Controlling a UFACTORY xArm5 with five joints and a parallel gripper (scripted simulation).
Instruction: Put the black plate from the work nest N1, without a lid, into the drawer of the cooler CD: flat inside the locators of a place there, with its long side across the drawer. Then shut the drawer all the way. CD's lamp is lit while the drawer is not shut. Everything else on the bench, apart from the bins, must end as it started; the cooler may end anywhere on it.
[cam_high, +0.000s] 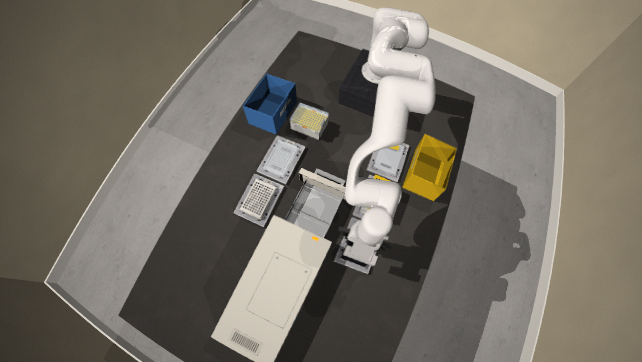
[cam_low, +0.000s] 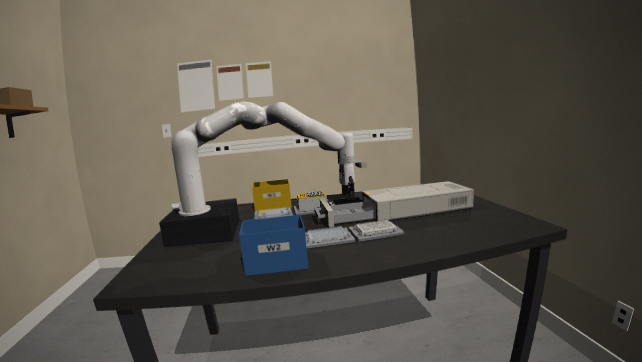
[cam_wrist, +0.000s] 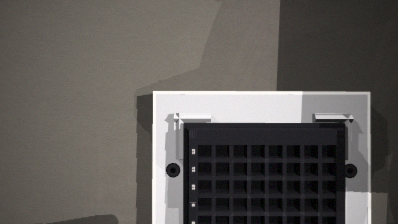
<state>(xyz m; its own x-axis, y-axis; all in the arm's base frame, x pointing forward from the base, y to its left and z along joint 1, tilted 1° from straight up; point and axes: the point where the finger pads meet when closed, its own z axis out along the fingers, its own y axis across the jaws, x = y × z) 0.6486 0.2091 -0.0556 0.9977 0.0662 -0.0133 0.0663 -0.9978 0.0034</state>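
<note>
My gripper is now 30 mm above the black plate. The rest, counted from my hand: cooler CD (190 mm to the right, 120 mm ahead, 10 mm below); then work nest N1 (40 mm below); then drawer (190 mm to the right, 40 mm behind, 10 mm below).
</note>
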